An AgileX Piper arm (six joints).
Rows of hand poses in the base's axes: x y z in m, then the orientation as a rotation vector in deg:
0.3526 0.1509 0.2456 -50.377 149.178 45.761
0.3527 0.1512 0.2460 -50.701 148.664 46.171
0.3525 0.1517 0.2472 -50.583 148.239 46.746
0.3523 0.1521 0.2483 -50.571 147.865 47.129
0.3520 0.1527 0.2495 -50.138 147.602 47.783
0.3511 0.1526 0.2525 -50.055 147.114 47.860
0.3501 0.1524 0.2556 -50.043 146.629 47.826
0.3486 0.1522 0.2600 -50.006 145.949 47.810
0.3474 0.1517 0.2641 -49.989 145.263 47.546
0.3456 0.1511 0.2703 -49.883 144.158 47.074
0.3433 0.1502 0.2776 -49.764 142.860 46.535
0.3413 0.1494 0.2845 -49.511 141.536 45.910
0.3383 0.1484 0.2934 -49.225 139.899 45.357
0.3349 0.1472 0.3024 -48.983 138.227 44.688
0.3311 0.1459 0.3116 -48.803 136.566 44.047
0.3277 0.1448 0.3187 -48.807 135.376 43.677
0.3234 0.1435 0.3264 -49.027 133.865 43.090
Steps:
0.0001 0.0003 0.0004 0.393 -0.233 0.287
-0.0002 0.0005 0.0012 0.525 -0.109 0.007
-0.0002 0.0004 0.0011 0.378 -0.143 0.050
-0.0003 0.0006 0.0012 0.554 0.051 -0.195
-0.0009 -0.0001 0.0030 0.278 -0.378 -0.057
-0.0010 -0.0002 0.0031 0.203 -0.422 -0.027
-0.0015 -0.0002 0.0044 0.306 -0.578 -0.046
-0.0012 -0.0005 0.0041 0.170 -0.694 -0.078
-0.0018 -0.0006 0.0062 0.264 -1.143 -0.188
-0.0023 -0.0009 0.0073 0.316 -1.336 -0.212
-0.0020 -0.0008 0.0069 0.308 -1.403 -0.323
-0.0030 -0.0010 0.0089 0.494 -1.636 -0.330
-0.0034 -0.0012 0.0090 0.433 -1.717 -0.322
-0.0038 -0.0013 0.0092 0.426 -1.694 -0.267
-0.0034 -0.0011 0.0071 0.319 -1.171 -0.071
-0.0043 -0.0013 0.0077 0.278 -1.532 0.039

